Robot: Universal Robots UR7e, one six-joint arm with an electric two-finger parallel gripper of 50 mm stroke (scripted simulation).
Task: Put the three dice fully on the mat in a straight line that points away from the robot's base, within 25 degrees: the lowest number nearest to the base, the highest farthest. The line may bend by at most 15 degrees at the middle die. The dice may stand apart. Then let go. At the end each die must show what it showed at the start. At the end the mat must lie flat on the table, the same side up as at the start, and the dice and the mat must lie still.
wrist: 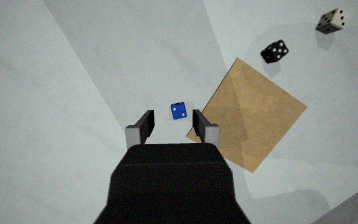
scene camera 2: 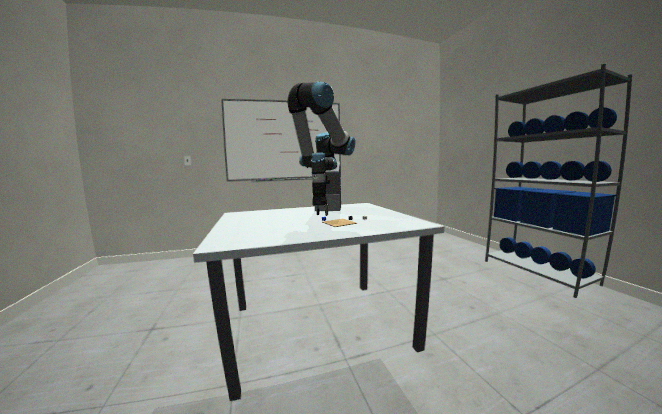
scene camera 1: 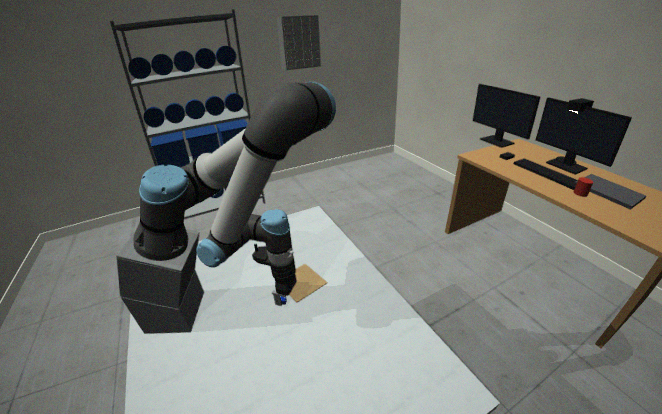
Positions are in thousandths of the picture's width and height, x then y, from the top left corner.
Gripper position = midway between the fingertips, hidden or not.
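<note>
My gripper (wrist: 485, 525) is here in my sight. I also see a tan mat (scene camera 1: 466, 680), and the wrist view shows the tan mat (wrist: 708, 507) too.
</note>
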